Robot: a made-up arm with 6 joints. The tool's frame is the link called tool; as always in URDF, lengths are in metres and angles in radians. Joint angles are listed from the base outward.
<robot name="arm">
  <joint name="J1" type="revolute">
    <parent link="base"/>
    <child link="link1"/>
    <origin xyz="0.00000 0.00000 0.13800" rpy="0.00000 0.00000 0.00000"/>
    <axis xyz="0 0 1"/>
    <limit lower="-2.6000" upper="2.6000"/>
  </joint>
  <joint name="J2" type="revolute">
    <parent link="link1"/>
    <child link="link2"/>
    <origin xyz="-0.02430 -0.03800 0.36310" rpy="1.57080 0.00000 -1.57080"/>
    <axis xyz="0 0 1"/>
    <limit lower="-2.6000" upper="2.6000"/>
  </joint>
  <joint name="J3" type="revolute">
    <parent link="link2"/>
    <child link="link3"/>
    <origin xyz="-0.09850 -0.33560 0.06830" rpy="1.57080 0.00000 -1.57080"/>
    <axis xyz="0 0 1"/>
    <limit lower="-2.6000" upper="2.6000"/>
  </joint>
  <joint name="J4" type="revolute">
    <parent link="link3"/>
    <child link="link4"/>
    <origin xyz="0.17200 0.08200 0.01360" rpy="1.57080 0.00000 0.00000"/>
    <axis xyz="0 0 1"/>
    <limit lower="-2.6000" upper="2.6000"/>
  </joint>
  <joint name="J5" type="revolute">
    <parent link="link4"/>
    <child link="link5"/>
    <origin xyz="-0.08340 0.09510 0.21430" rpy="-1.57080 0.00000 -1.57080"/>
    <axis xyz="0 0 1"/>
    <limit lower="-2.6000" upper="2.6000"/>
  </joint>
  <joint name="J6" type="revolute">
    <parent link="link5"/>
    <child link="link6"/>
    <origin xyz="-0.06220 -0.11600 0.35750" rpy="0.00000 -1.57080 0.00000"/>
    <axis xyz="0 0 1"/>
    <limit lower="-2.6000" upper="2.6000"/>
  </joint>
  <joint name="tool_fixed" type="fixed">
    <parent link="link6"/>
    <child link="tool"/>
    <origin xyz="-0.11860 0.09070 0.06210" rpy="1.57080 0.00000 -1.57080"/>
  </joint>
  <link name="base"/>
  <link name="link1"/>
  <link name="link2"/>
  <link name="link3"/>
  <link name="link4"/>
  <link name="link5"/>
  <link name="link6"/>
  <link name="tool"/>
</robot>
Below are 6 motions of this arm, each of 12 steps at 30 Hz.
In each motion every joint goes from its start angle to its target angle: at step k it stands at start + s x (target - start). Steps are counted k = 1, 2, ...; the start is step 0. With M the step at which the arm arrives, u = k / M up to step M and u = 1 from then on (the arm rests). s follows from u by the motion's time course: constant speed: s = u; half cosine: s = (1 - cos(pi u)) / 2; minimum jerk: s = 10 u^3 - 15 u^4 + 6 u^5.
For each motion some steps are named. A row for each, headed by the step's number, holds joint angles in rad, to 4 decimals.
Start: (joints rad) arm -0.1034 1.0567 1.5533 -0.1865 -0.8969 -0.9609
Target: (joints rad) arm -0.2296 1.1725 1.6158 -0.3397 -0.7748 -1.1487
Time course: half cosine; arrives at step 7
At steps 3, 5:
3: -0.1525 1.1017 1.5776 -0.2461 -0.8494 -1.0339
5: -0.2058 1.1507 1.6040 -0.3109 -0.7978 -1.1133

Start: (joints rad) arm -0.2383 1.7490 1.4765 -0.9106 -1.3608 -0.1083
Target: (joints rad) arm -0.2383 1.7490 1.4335 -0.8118 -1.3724 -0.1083
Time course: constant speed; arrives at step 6
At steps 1, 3, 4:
1: -0.2383 1.7490 1.4693 -0.8941 -1.3627 -0.1083
3: -0.2383 1.7490 1.4550 -0.8612 -1.3666 -0.1083
4: -0.2383 1.7490 1.4478 -0.8447 -1.3685 -0.1083

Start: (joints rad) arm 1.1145 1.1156 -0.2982 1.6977 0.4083 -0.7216
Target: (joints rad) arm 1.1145 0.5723 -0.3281 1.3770 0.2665 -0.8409
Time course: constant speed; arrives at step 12
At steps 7, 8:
7: 1.1145 0.7987 -0.3156 1.5106 0.3256 -0.7912
8: 1.1145 0.7534 -0.3181 1.4839 0.3138 -0.8011

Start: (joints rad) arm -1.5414 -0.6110 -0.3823 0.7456 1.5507 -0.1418
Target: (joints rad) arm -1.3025 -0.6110 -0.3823 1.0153 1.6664 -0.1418
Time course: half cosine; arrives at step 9
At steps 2, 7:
2: -1.5135 -0.6110 -0.3823 0.7771 1.5642 -0.1418
7: -1.3304 -0.6110 -0.3823 0.9838 1.6529 -0.1418

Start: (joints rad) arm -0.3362 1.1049 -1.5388 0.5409 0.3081 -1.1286
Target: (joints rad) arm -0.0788 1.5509 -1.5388 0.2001 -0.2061 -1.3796
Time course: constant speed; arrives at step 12
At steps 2, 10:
2: -0.2933 1.1792 -1.5388 0.4841 0.2224 -1.1704
10: -0.1217 1.4766 -1.5388 0.2569 -0.1204 -1.3378

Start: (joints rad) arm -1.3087 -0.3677 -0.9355 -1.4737 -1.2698 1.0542
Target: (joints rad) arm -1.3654 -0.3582 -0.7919 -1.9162 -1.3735 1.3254
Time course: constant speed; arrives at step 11
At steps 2, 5, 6, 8, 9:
2: -1.3190 -0.3660 -0.9094 -1.5542 -1.2887 1.1035
5: -1.3345 -0.3634 -0.8702 -1.6748 -1.3169 1.1775
6: -1.3396 -0.3625 -0.8572 -1.7151 -1.3264 1.2021
8: -1.3499 -0.3608 -0.8311 -1.7955 -1.3452 1.2514
9: -1.3551 -0.3599 -0.8180 -1.8357 -1.3546 1.2761

